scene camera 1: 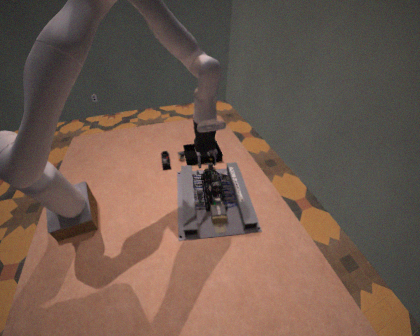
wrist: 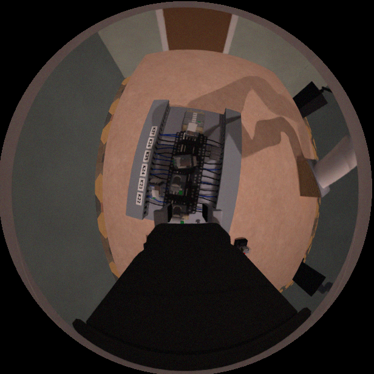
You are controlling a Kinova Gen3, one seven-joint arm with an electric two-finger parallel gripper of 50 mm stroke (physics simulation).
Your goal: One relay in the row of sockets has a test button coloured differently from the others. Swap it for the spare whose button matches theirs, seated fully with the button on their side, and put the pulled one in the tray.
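Pixels of known places: gripper, fingertip midpoint: (scene camera 1: 206, 165); arm's base, origin of the base link: (scene camera 1: 71, 204).
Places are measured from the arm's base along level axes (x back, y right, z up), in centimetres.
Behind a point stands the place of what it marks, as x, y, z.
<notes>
My gripper (scene camera 1: 206, 163) @[-47.9, -9.9, -0.8] (wrist: 187, 209) is open and empty above the K22 end of the socket row (wrist: 195, 176). In the wrist view a dark-topped relay (wrist: 185, 161) stands mid-row. A clear relay (wrist: 177, 184) with a green spot stands nearer the fingers. Part of another relay (wrist: 177, 215) with a green spot shows below the fingers. Small block-like pieces lie by the wires, one on the left (wrist: 156, 190) and one on the right (wrist: 212, 153). Button colours are mostly too small to tell. A black holder (scene camera 1: 166, 160) @[-33.1, -20.8, -4.2] (wrist: 241, 243) with a small part stands apart. The black tray (scene camera 1: 189, 155) @[-44.0, -27.1, -8.1] is partly hidden behind the gripper.
Grey wire ducts (scene camera 1: 189, 202) @[-38.5, 3.7, -4.1] (wrist: 232, 170) flank the row; the other duct (wrist: 142, 170) bears labels K22 to K27. A pale module (scene camera 1: 219, 216) @[-46.7, 11.4, -4.3] (wrist: 193, 120) sits at the row's far end in the wrist view. The arm's base block (scene camera 1: 75, 227) @[-0.9, 6.4, -4.1] (wrist: 308, 177) stands to one side.
</notes>
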